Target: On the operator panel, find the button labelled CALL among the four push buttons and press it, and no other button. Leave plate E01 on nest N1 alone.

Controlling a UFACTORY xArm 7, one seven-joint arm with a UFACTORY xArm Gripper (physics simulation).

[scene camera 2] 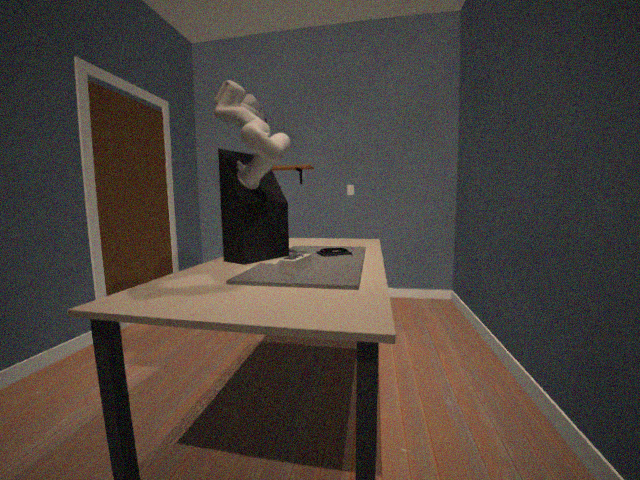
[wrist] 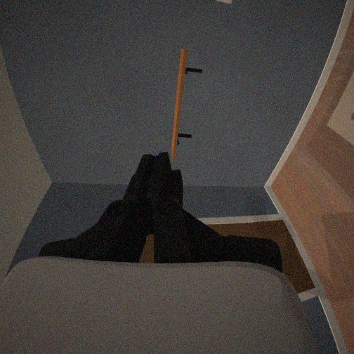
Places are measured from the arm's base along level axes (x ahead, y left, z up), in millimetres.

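Pixels of known places: gripper, fingertip midpoint: (scene camera 2: 264, 121); arm's base, link origin: (scene camera 2: 247, 179).
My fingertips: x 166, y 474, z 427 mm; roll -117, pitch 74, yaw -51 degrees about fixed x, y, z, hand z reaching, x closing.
For each thing: its middle in the pictures, then the offset to it from my fingertips. "*": a spot on its surface instead. Level surfaces: height alone.
- low pale object with a dark top, surface spot: (scene camera 2: 295, 255) * dx -14, dy -822, dz -776 mm
- grey mat, surface height: dz -832 mm
- flat black object, body centre: (scene camera 2: 333, 250) dx +278, dy -539, dz -813 mm
- wooden table, surface height: dz -845 mm
My gripper (wrist: 160, 170) is shut and empty in the wrist view, its dark fingers together and facing the blue wall. In scene camera 2 it is mostly hidden behind the pale arm (scene camera 2: 256, 135), which is raised high above the table. A low pale object with a dark top (scene camera 2: 295, 255) lies on the grey mat (scene camera 2: 310, 274); I cannot tell whether it is the operator panel. A flat black object (scene camera 2: 334, 251) lies farther back on the mat. No button labels, CALL button, plate E01 or nest N1 can be made out.
A tall black box (scene camera 2: 253, 222) stands at the left side of the wooden table (scene camera 2: 232, 308), beside the mat and below the arm. An orange wall shelf (scene camera 2: 293, 167) (wrist: 179, 100) is on the back wall. A brown door (scene camera 2: 129, 191) is at the left.
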